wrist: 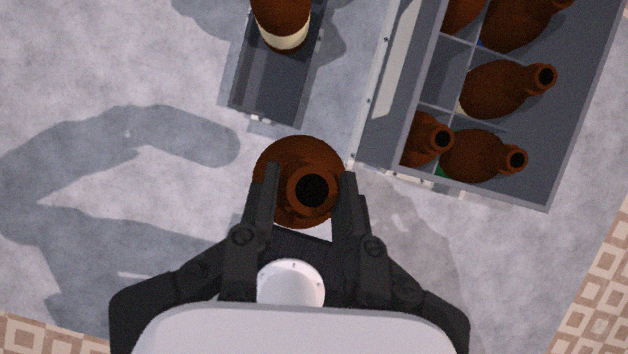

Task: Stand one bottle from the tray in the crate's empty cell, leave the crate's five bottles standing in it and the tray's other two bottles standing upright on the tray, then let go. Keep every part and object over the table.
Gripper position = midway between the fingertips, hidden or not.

Observation:
In view: the gripper (307, 183) and a brown bottle (308, 189).

